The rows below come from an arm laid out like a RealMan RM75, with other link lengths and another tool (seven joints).
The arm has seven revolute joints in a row. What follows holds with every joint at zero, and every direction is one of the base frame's. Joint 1 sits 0.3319 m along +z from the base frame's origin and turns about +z. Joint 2 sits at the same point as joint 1 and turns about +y. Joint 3 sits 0.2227 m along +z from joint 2 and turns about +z. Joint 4 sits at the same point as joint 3 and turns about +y. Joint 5 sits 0.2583 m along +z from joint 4 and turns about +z. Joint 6 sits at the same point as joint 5 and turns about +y. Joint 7 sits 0.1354 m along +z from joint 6 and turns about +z. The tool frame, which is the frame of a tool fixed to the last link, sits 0.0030 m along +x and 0.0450 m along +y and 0.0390 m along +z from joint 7; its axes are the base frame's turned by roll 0.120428, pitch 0.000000 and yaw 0.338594 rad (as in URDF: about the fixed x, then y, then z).
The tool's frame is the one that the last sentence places.
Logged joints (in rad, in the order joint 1, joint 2, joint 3, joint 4, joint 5, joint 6, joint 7), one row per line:
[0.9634 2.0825 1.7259 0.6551 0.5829 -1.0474 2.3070]
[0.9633 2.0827 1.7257 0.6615 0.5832 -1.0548 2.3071]
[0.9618 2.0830 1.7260 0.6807 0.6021 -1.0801 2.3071]
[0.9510 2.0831 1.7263 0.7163 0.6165 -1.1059 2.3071]
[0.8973 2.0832 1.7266 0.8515 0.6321 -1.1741 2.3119]
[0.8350 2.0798 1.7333 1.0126 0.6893 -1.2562 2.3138]
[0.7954 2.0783 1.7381 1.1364 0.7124 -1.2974 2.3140]
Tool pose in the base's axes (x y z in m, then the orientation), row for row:
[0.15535 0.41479 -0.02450 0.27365 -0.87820 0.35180 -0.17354]
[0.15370 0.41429 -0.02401 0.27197 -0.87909 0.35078 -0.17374]
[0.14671 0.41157 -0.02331 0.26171 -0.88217 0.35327 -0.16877]
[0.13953 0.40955 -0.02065 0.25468 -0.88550 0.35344 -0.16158]
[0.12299 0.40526 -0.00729 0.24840 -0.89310 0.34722 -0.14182]
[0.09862 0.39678 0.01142 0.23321 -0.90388 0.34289 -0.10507]
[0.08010 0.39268 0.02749 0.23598 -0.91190 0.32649 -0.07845]
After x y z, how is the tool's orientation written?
As a quaternion, w x y z.
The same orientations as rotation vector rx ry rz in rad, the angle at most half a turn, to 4 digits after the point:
[-2.3623 0.9463 -0.4668]
[-2.3667 0.9444 -0.4677]
[-2.3874 0.9561 -0.4567]
[-2.4051 0.9600 -0.4389]
[-2.4336 0.9462 -0.3865]
[-2.4826 0.9418 -0.2886]
[-2.5010 0.8954 -0.2152]

